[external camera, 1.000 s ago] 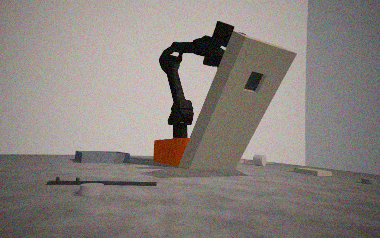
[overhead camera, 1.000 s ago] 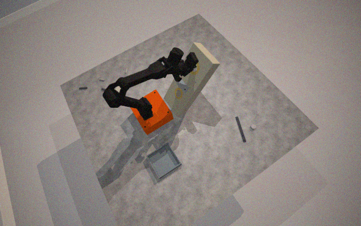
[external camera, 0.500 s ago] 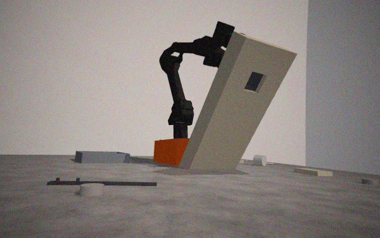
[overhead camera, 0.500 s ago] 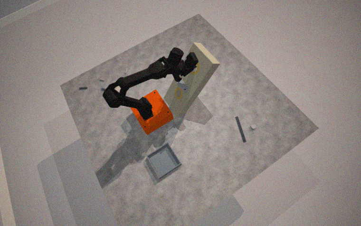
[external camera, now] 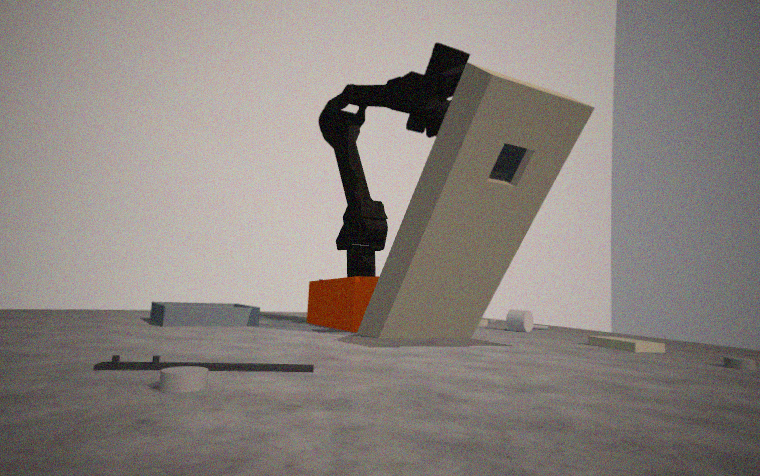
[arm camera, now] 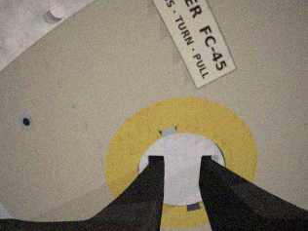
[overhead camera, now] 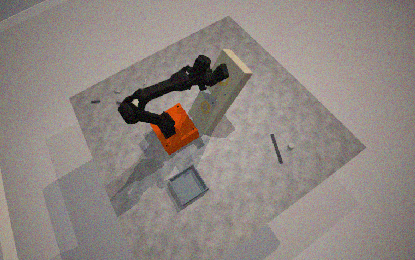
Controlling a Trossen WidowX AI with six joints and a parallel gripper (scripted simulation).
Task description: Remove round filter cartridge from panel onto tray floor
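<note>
Now: the white round filter cartridge 10 mm below my gripper tip and 10 mm ahead of it.
</note>
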